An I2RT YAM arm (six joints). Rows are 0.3 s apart.
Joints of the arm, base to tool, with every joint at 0 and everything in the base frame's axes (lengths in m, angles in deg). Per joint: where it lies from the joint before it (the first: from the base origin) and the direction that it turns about. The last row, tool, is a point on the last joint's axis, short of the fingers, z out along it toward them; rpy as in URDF.
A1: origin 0 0 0.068 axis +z
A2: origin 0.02 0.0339 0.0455 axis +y
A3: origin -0.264 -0.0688 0 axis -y
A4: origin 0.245 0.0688 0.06 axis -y
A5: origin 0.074 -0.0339 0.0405 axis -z
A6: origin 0.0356 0 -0.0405 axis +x
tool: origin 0 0 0 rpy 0 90 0
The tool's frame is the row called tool.
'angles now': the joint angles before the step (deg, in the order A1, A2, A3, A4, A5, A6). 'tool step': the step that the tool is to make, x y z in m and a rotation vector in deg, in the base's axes. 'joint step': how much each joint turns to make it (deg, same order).
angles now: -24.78, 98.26, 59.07, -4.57, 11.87, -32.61
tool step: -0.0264, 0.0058, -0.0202, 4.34, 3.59, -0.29
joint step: -1.23, -2.54, -6.25, -1.58, -2.37, 0.98
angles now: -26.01, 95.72, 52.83, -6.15, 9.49, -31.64
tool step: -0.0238, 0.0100, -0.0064, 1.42, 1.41, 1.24
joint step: -0.44, -4.39, -5.79, -0.35, -1.58, -0.88
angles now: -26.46, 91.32, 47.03, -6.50, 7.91, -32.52
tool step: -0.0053, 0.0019, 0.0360, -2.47, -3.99, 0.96
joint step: -0.17, -6.06, 1.76, -2.99, -0.43, -1.14
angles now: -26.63, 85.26, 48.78, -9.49, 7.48, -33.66
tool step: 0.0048, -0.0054, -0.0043, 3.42, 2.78, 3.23
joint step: -0.95, 2.62, 2.64, -3.88, -4.12, -1.92
